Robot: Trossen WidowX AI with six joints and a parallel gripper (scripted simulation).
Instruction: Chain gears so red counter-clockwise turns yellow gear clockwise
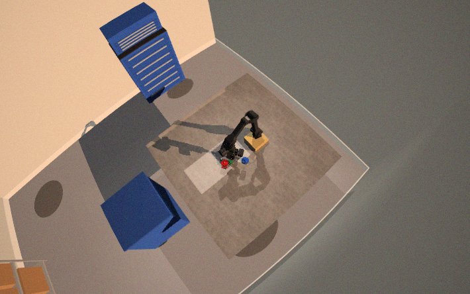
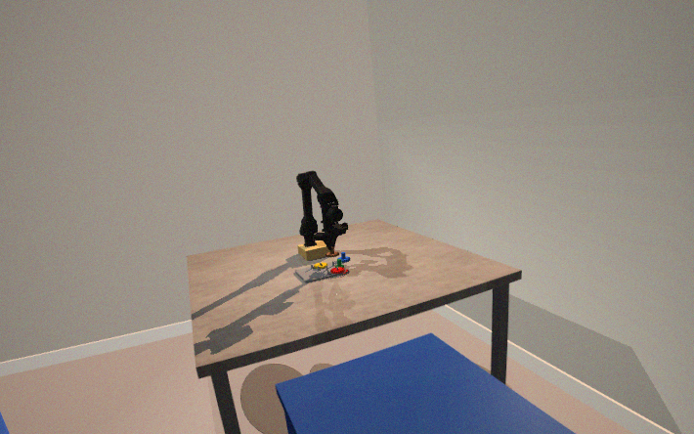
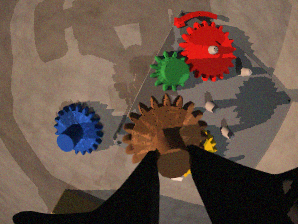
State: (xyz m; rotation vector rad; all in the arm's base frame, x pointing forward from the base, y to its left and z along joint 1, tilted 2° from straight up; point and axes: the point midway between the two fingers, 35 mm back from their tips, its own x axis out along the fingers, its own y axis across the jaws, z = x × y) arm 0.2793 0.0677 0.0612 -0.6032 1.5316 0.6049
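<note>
Now: gripper tip 10 mm above the brown gear. The rest, counted from my gripper tip: red gear (90 mm ahead, 70 mm below); then yellow gear (10 mm behind, 60 mm to the right, 70 mm below); then green gear (40 mm ahead, 20 mm to the left, 60 mm below).
</note>
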